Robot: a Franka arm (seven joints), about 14 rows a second.
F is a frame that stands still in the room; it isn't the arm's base.
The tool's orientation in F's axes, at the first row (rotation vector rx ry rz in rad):
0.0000, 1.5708, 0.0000
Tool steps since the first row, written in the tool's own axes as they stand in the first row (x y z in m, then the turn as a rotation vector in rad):
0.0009, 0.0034, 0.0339, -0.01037, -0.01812, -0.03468
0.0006, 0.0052, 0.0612, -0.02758, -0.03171, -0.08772
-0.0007, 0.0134, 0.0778, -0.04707, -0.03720, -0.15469
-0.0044, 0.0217, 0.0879, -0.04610, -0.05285, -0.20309
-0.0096, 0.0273, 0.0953, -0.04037, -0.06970, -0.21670
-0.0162, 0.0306, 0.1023, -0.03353, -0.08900, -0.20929
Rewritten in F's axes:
0.0339, 0.0034, -0.0009, -0.03468, -0.01812, 0.01037
0.0612, 0.0052, -0.0006, -0.08772, -0.03171, 0.02758
0.0778, 0.0134, 0.0007, -0.15469, -0.03720, 0.04707
0.0879, 0.0217, 0.0044, -0.20309, -0.05285, 0.04610
0.0953, 0.0273, 0.0096, -0.21670, -0.06970, 0.04037
0.1023, 0.0306, 0.0162, -0.20929, -0.08900, 0.03353

